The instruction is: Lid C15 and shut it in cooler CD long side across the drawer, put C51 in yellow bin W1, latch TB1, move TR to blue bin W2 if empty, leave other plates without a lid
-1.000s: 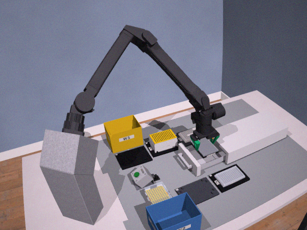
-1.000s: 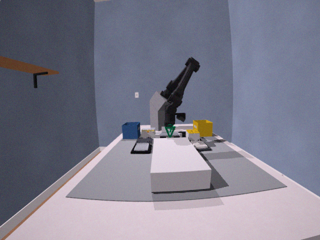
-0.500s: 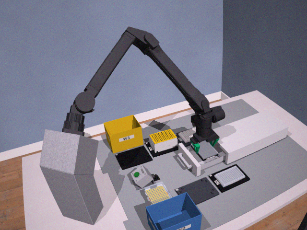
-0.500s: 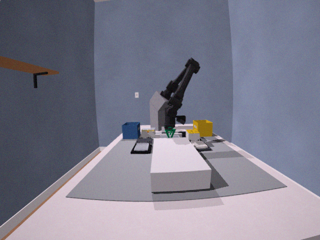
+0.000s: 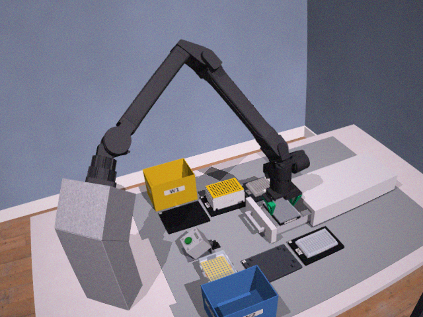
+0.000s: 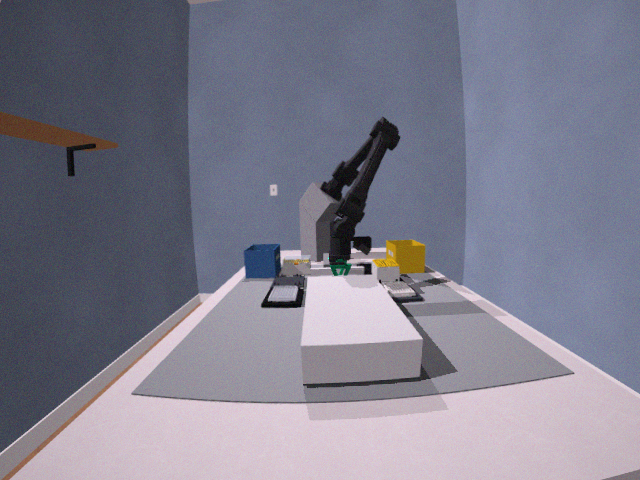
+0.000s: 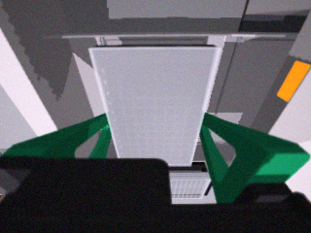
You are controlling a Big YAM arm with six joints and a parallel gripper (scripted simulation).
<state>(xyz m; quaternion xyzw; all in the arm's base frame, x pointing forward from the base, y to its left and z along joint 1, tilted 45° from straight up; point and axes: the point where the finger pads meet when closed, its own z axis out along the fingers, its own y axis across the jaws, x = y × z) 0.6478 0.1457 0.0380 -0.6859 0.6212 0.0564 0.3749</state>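
The cooler drawer lies 40 mm ahead of my hand, 20 mm below it and 10 mm to the left of it. The rest, counted from my hand: black plate right at my hand; white cooler CD 160 mm ahead, 40 mm to the left, 20 mm below; clear plate lid right at my hand.
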